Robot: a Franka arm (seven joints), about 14 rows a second.
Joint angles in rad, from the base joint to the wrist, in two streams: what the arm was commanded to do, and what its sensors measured. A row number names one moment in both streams.
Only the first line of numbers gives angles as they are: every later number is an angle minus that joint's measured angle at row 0.
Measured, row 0:
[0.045 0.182 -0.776 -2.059 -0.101 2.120 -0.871]
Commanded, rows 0 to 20:
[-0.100 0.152 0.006 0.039 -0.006 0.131 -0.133]
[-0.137 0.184 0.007 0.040 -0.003 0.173 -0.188]
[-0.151 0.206 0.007 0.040 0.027 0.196 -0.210]
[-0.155 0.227 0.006 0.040 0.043 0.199 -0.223]
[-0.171 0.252 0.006 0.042 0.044 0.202 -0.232]
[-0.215 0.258 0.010 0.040 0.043 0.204 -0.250]
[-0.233 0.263 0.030 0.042 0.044 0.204 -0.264]
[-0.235 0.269 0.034 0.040 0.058 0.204 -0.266]
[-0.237 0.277 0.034 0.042 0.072 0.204 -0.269]
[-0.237 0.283 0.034 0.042 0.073 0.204 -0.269]
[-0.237 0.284 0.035 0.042 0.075 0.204 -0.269]
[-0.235 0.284 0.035 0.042 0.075 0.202 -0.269]
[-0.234 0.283 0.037 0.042 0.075 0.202 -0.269]
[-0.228 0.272 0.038 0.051 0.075 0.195 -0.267]
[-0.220 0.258 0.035 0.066 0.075 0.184 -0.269]
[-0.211 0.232 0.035 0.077 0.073 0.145 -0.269]
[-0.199 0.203 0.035 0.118 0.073 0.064 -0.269]
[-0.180 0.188 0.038 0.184 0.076 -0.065 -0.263]
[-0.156 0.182 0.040 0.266 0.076 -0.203 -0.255]
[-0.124 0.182 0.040 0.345 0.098 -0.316 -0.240]
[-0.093 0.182 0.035 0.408 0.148 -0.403 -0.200]
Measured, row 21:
[-0.144 0.189 0.041 0.283 0.082 -0.235 -0.238]
